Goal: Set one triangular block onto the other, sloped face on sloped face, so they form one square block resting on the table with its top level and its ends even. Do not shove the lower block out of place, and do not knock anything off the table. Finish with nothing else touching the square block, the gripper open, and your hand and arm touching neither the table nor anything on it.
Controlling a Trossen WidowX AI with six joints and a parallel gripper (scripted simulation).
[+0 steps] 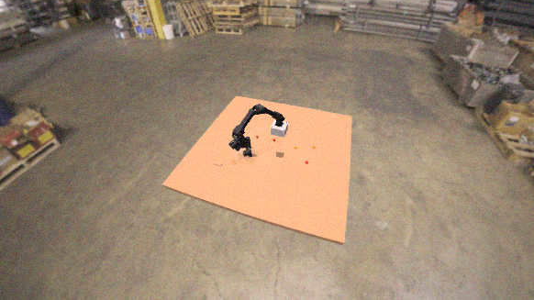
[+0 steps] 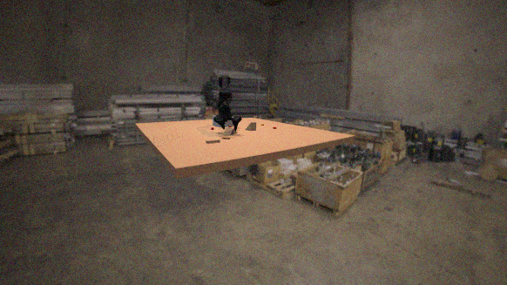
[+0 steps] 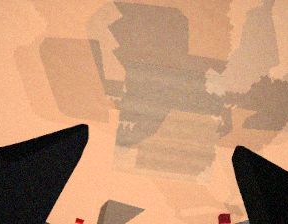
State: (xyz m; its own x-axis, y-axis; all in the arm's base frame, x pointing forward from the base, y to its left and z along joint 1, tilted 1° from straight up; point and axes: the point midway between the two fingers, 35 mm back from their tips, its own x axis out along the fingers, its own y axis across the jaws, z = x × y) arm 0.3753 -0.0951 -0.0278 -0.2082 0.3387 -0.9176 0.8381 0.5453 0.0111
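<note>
Now: gripper tip 1 cm to the right of the triangular wooden block and 1 cm past it. Also, from my gripper tip: flat tan piece (21 cm ahead, 19 cm to the right, 2 cm below); then red cube (44 cm to the left, 10 cm behind, 2 cm below).
</note>
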